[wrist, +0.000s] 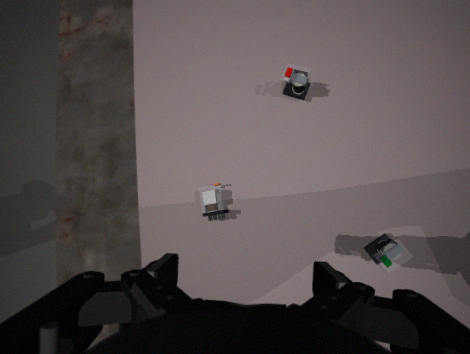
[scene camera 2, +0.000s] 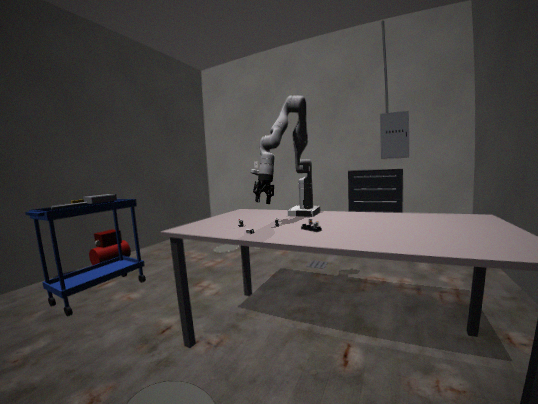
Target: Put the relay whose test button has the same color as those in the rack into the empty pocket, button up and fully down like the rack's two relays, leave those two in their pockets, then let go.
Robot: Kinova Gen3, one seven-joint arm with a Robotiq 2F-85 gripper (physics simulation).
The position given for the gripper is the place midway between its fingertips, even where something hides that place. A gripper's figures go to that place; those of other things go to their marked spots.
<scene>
The gripper [wrist: 244, 273]: 0.16 m from the lens. A relay [wrist: 213, 198] is 0.29 m from the lens.
</scene>
